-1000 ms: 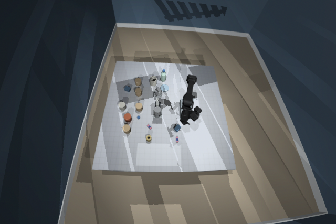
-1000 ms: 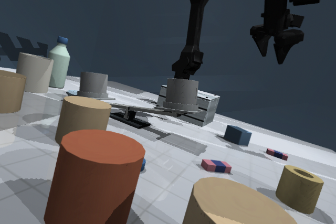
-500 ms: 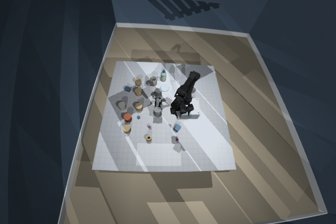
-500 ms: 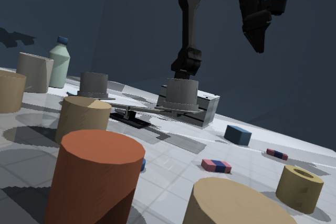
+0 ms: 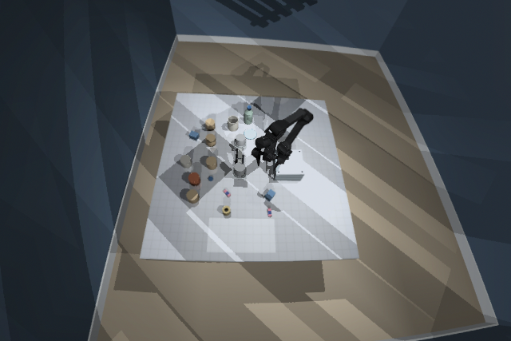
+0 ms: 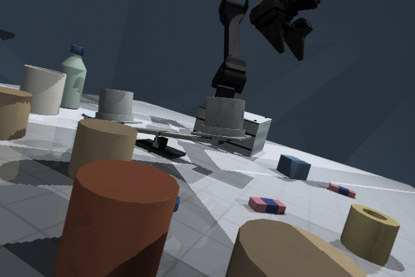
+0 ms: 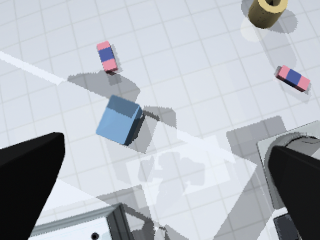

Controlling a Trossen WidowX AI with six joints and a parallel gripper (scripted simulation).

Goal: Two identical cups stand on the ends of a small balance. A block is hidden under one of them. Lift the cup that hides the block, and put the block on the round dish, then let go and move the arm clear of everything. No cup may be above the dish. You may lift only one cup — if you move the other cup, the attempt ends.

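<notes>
Right now my gripper tip is 11 cm short of the dark grey block, 33 cm to the left of it and 22 cm above it. Also, from my gripper tip: small balance: 13 cm ahead, 20 cm to the right, 24 cm below; then dark cup: 14 cm ahead, 7 cm to the right, 15 cm below; then yellow ring: 24 cm ahead, 15 cm to the left, 24 cm below.
</notes>
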